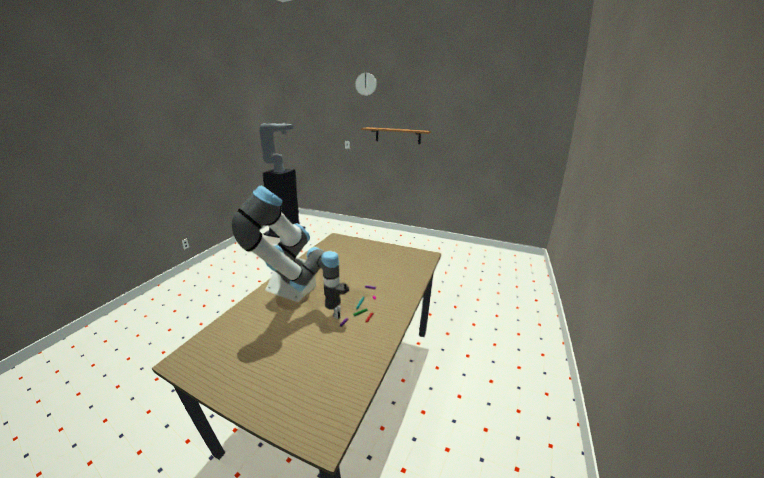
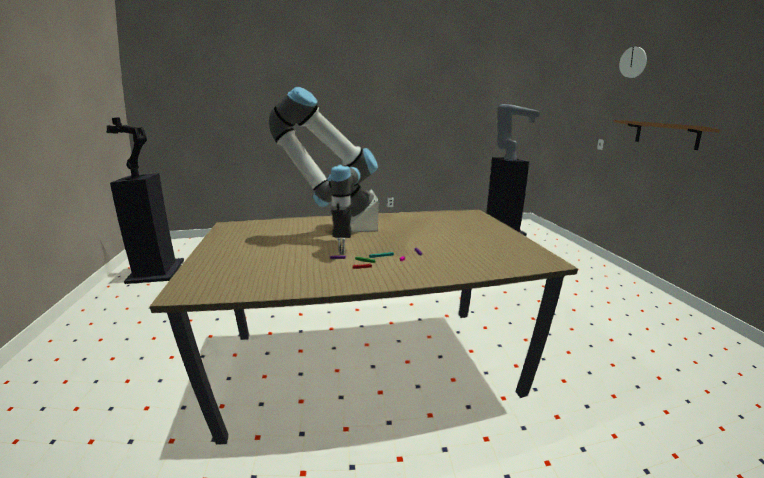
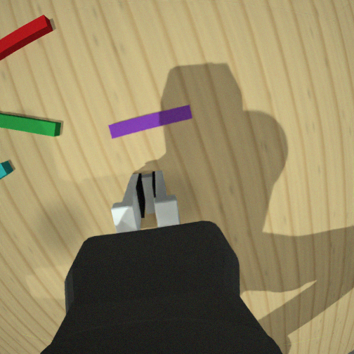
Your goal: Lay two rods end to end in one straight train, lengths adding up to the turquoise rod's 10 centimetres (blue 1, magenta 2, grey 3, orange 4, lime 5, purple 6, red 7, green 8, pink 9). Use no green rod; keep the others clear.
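Frame: origin at the arm's base, x ahead, y left, z up, level; millimetres.
Seen in the pictures: gripper, fingertip midpoint: [image 1: 337, 317] [image 2: 341, 252]; arm's base, link origin: [image 2: 362, 205].
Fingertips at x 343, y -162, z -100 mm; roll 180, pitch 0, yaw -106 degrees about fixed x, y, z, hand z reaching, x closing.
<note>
Pixels of each thing's middle, then the offset from my fingertips to it. Level surfaces: height alone.
- red rod, body centre: [image 2: 362, 266] [image 1: 369, 317] dz +1, dx +149, dy +53 mm
- turquoise rod, body centre: [image 2: 381, 255] [image 1: 360, 302] dz +1, dx +62, dy +152 mm
- green rod, body centre: [image 2: 365, 259] [image 1: 360, 312] dz +1, dx +93, dy +78 mm
- small magenta rod, body centre: [image 2: 402, 258] [image 1: 374, 297] dz +1, dx +117, dy +222 mm
- wooden table, surface height: dz -4 mm
My gripper [image 1: 336, 314] [image 2: 341, 249] [image 3: 148, 185] is shut on the grey rod [image 3: 148, 194], low over the table; whether the rod touches the wood is unclear. A purple rod [image 1: 343, 322] [image 2: 338, 257] [image 3: 150, 121] lies close beside the fingers. The red rod [image 1: 369, 317] [image 2: 362, 266] [image 3: 25, 37] lies apart from it. The turquoise rod [image 1: 360, 303] [image 2: 381, 254] [image 3: 4, 169] lies near the green rod [image 1: 360, 312] [image 2: 365, 259] [image 3: 30, 124]. The small magenta rod [image 1: 374, 297] [image 2: 402, 258] and another purple rod [image 1: 370, 287] [image 2: 418, 251] lie beyond the turquoise one.
The wooden table [image 1: 281, 388] [image 2: 253, 281] carries the arm's pale base [image 1: 290, 286] [image 2: 367, 214] at its back edge. Two black pedestals [image 2: 143, 225] [image 2: 507, 191] with other arms stand beyond the table. The arm's shadow falls around the near purple rod.
</note>
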